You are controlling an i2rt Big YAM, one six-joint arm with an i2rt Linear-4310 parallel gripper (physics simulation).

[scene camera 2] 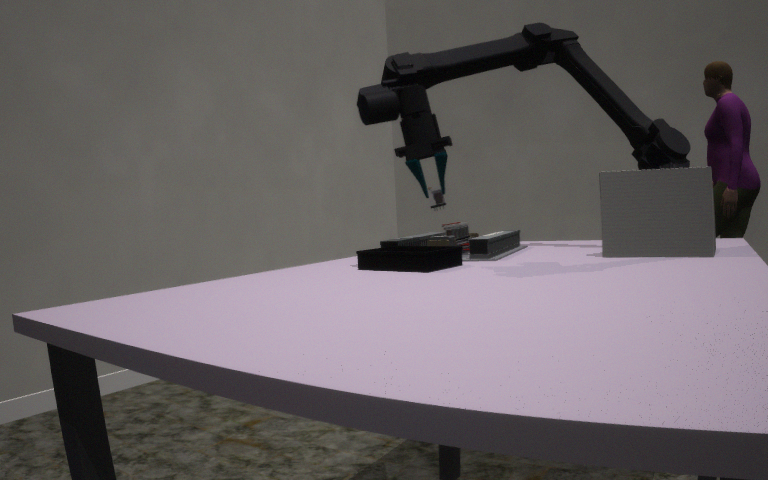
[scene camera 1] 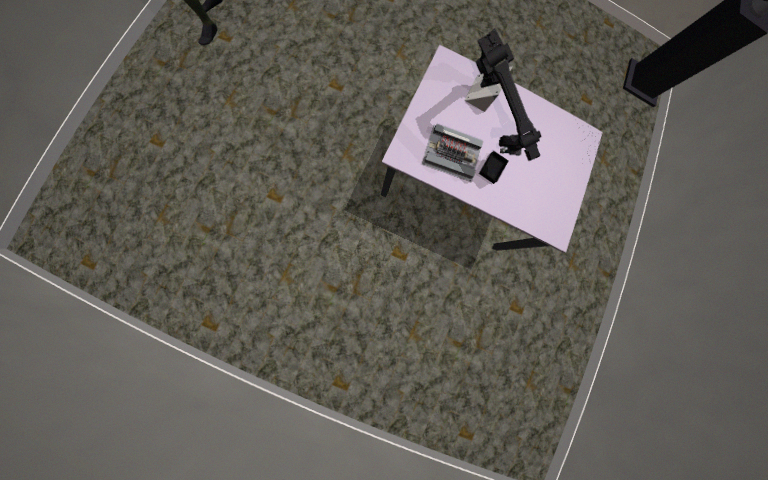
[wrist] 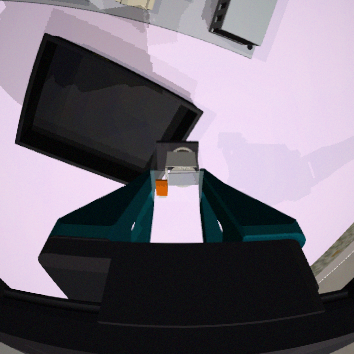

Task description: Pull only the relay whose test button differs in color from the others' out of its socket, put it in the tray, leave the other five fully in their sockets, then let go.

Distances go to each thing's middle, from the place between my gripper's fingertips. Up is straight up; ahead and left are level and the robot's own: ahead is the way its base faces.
Labels:
Now: hand right at the clear-cased relay (wrist: pixel 176 170).

